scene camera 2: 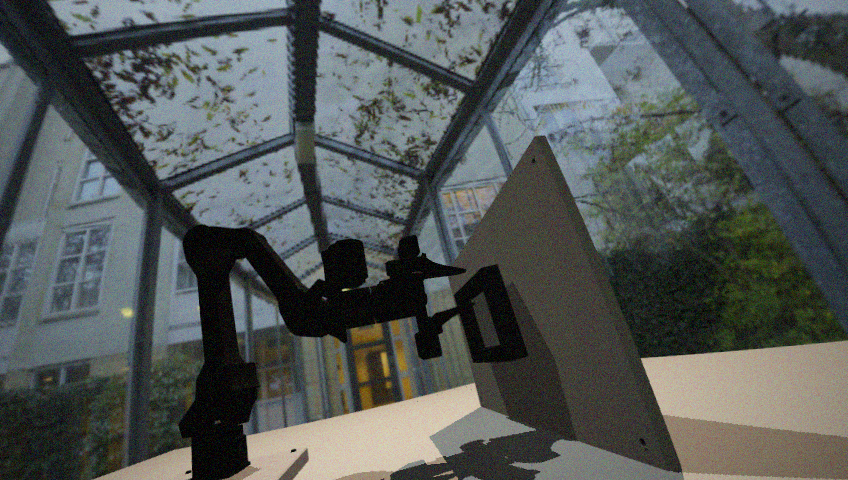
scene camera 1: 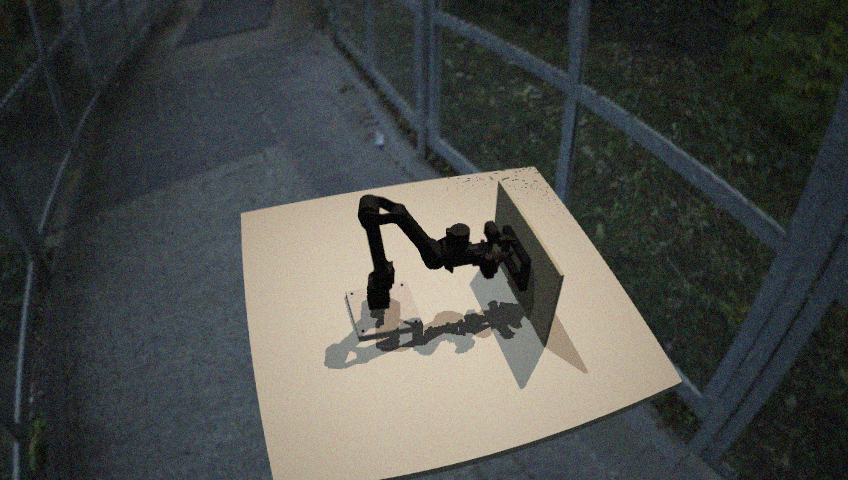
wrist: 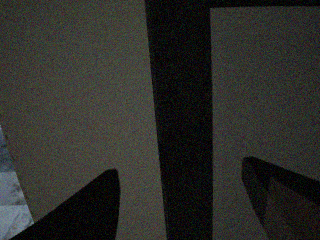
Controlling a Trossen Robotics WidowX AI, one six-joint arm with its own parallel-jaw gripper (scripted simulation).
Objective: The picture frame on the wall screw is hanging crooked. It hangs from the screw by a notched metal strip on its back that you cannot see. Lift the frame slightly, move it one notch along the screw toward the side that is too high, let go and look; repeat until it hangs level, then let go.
Labels:
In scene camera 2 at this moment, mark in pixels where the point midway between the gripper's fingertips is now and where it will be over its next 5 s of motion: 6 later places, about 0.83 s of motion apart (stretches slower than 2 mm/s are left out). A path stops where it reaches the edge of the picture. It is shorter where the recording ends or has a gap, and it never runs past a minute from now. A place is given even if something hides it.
My gripper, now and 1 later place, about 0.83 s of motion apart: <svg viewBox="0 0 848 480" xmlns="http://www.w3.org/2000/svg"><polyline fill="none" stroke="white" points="470,286 375,283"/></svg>

